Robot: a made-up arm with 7 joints. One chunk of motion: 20 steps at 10 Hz.
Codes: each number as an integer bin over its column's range. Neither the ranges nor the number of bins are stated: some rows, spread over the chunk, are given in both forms.
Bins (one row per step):
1: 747 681 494 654 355 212 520
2: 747 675 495 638 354 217 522
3: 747 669 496 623 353 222 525
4: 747 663 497 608 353 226 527
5: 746 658 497 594 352 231 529
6: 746 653 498 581 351 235 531
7: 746 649 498 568 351 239 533
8: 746 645 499 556 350 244 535
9: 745 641 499 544 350 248 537
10: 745 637 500 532 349 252 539
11: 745 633 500 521 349 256 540
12: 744 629 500 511 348 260 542
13: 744 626 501 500 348 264 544
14: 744 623 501 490 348 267 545
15: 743 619 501 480 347 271 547
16: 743 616 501 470 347 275 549
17: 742 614 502 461 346 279 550
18: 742 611 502 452 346 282 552
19: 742 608 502 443 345 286 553
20: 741 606 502 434 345 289 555
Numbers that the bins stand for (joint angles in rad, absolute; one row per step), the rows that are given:
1: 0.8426 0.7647 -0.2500 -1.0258 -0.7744 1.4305 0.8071
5: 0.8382 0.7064 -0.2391 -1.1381 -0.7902 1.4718 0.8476
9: 0.8338 0.6634 -0.2318 -1.2317 -0.8007 1.5087 0.8835
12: 0.8294 0.6330 -0.2282 -1.2935 -0.8112 1.5348 0.9060
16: 0.8250 0.6000 -0.2245 -1.3702 -0.8164 1.5673 0.9375
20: 0.8162 0.5747 -0.2209 -1.4376 -0.8269 1.5978 0.9644
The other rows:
2: 0.8426 0.7495 -0.2464 -1.0557 -0.7796 1.4414 0.8161
3: 0.8426 0.7343 -0.2428 -1.0838 -0.7849 1.4522 0.8296
4: 0.8426 0.7191 -0.2391 -1.1119 -0.7849 1.4609 0.8386
6: 0.8382 0.6937 -0.2355 -1.1624 -0.7954 1.4805 0.8566
7: 0.8382 0.6836 -0.2355 -1.1868 -0.7954 1.4891 0.8656
8: 0.8382 0.6735 -0.2318 -1.2092 -0.8007 1.5000 0.8746
10: 0.8338 0.6532 -0.2282 -1.2542 -0.8059 1.5174 0.8925
11: 0.8338 0.6431 -0.2282 -1.2748 -0.8059 1.5261 0.8970
13: 0.8294 0.6254 -0.2245 -1.3141 -0.8112 1.5435 0.9150
14: 0.8294 0.6178 -0.2245 -1.3328 -0.8112 1.5500 0.9195
15: 0.8250 0.6076 -0.2245 -1.3515 -0.8164 1.5587 0.9285
17: 0.8206 0.5950 -0.2209 -1.3871 -0.8217 1.5760 0.9420
18: 0.8206 0.5874 -0.2209 -1.4039 -0.8217 1.5826 0.9510
19: 0.8206 0.5798 -0.2209 -1.4208 -0.8269 1.5912 0.9555

